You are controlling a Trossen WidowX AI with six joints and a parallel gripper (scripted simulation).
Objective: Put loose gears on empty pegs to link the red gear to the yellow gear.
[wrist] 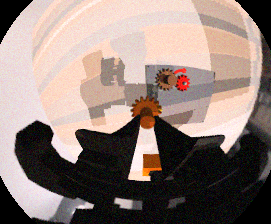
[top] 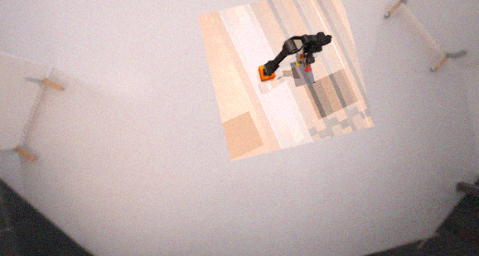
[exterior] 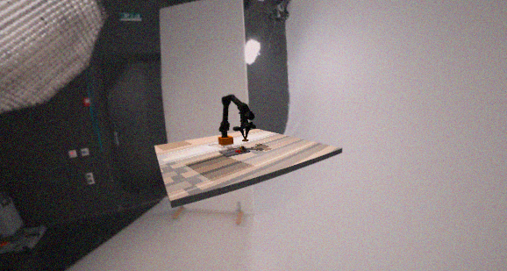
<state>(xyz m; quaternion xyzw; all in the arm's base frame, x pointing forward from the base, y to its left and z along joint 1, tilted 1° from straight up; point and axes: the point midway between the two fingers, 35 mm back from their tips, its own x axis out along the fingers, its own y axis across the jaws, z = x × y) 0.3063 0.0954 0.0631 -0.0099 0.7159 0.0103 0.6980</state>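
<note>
Now: the yellow gear 8 cm below my gripper tip, 3 cm to the right of it and 2 cm behind it. The rest, counted from my gripper tip: red arrow (9 cm below, 8 cm to the right, 8 cm ahead); then brown gear (8 cm below, 6 cm ahead, 5 cm to the right); then orange gear (1 cm below).
</note>
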